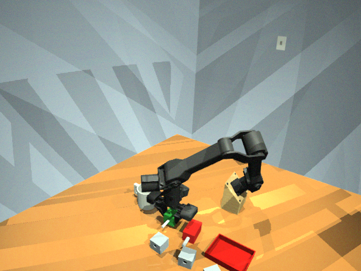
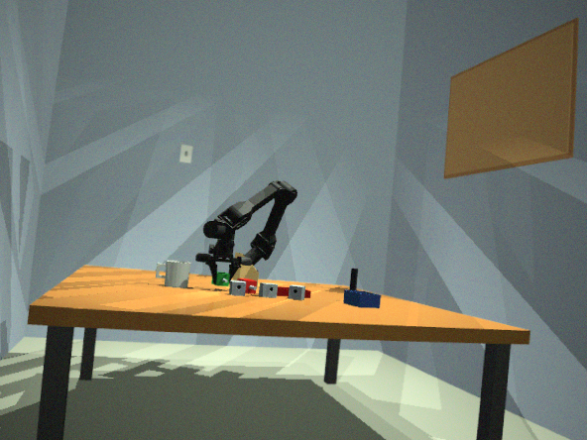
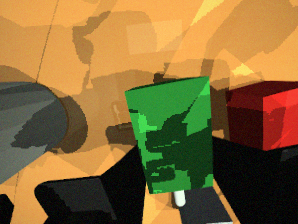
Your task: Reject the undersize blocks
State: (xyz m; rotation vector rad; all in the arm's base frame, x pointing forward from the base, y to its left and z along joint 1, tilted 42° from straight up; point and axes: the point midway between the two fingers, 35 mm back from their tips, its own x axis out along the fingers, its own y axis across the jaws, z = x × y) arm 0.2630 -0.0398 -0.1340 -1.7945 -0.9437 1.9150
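My gripper tip is 1 cm short of the green GO gauge and 2 cm below it. Round my gripper tip: red-handled gauge: 1 cm ahead, 10 cm to the left; then white mug: 1 cm behind, 17 cm to the right, 1 cm above; then steel block: 8 cm ahead, 15 cm to the left.
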